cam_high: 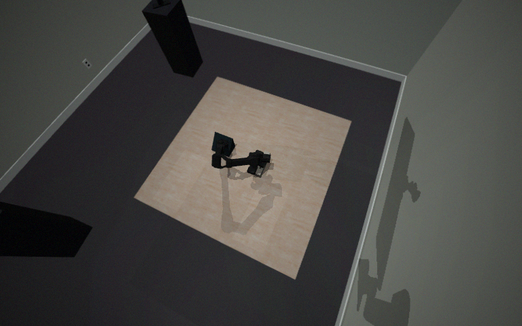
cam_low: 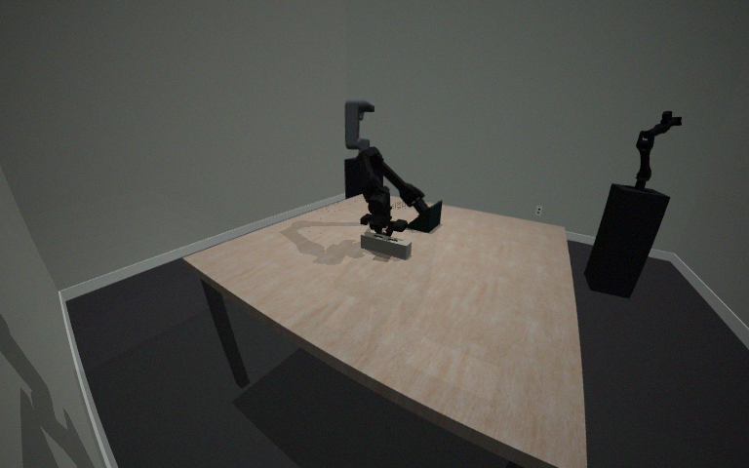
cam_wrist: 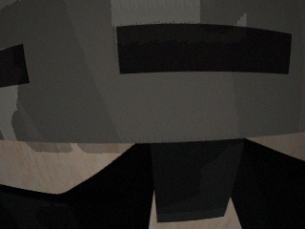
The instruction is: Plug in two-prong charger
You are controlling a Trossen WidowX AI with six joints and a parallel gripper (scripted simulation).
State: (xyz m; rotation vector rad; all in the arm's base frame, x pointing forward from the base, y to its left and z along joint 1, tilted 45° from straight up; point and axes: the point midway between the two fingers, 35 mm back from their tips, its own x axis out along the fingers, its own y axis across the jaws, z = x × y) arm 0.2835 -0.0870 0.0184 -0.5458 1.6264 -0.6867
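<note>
The black two-prong charger lies 2 cm ahead of my gripper tip and 1 cm above it.
</note>
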